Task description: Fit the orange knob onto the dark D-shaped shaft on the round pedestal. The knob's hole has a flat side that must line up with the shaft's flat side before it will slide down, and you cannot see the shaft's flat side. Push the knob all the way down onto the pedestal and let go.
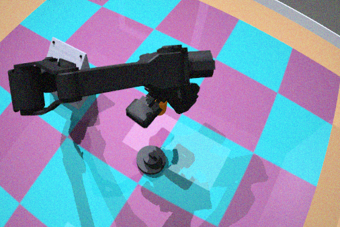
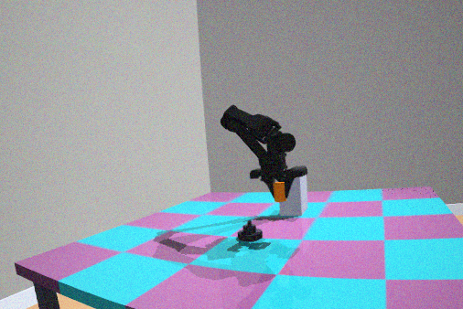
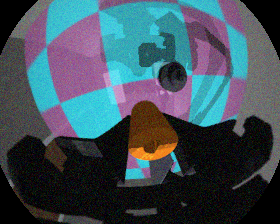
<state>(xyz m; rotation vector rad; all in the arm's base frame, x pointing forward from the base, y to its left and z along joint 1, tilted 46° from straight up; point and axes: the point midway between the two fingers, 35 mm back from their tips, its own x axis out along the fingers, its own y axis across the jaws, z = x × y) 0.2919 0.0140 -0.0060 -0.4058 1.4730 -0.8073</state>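
The dark round pedestal lies 30 mm ahead of my gripper tip, 100 mm to the right of it and 100 mm below it. Also, from my gripper tip: orange knob 20 mm above.
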